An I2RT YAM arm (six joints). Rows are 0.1 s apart.
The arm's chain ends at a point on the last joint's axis. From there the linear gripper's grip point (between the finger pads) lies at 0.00 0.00 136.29 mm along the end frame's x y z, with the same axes.
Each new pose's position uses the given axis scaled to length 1; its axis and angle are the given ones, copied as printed.
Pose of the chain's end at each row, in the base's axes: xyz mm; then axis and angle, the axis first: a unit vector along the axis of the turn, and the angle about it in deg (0 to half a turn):
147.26 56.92 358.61 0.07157 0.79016 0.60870 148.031
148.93 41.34 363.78 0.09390 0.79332 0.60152 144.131
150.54 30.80 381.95 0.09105 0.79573 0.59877 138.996
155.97 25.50 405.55 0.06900 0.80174 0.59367 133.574
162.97 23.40 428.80 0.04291 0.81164 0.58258 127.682
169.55 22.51 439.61 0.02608 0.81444 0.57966 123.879
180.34 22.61 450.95 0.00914 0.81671 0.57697 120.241
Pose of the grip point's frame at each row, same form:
215.25 172.92 336.33 0.07157 0.79016 0.60870 148.031
226.22 151.58 342.61 0.09390 0.79332 0.60152 144.131
234.73 136.60 364.84 0.09105 0.79573 0.59877 138.996
244.57 128.27 392.75 0.06900 0.80174 0.59367 133.574
256.00 122.61 420.02 0.04291 0.81164 0.58258 127.682
264.91 119.77 434.96 0.02608 0.81444 0.57966 123.879
277.58 118.10 450.53 0.00914 0.81671 0.57697 120.241

